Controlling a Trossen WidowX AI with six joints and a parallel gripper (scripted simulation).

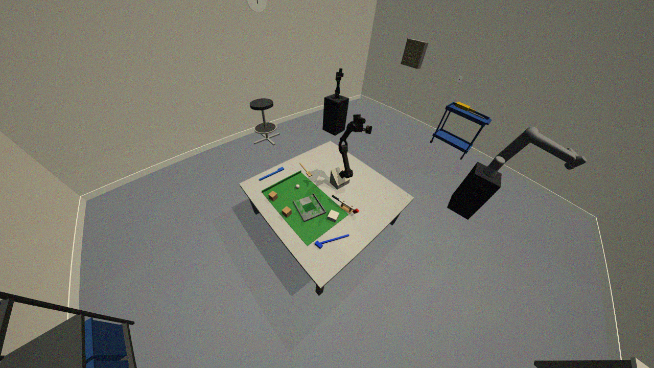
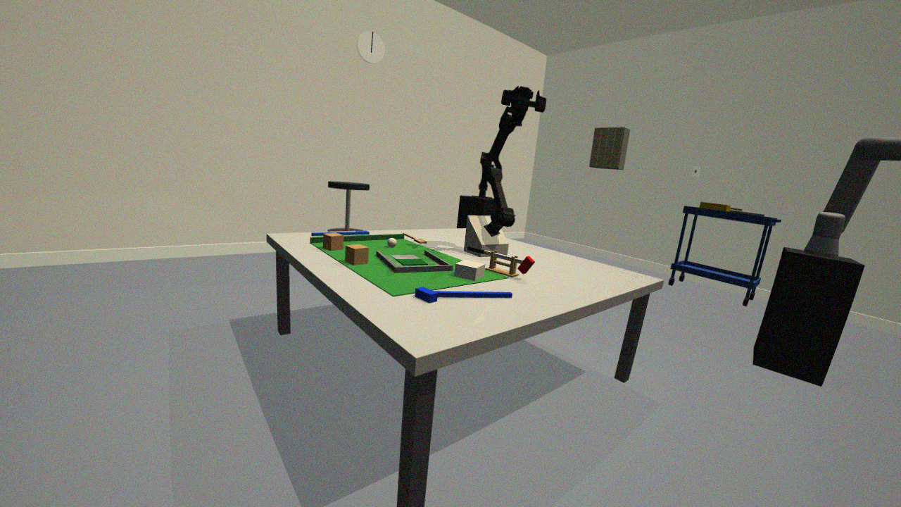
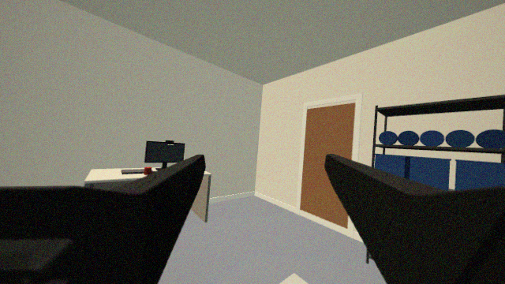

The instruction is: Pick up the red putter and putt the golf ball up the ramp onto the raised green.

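Right now the red putter is 660 mm below my gripper tip, 170 mm ahead of it and 80 mm to the left of it. The rest, counted from my gripper tip: small wooden gate: 680 mm below, 180 mm ahead, 100 mm to the left; then green mat: 720 mm below, 400 mm ahead, 240 mm to the right; then white block: 690 mm below, 330 mm ahead, 70 mm to the left.
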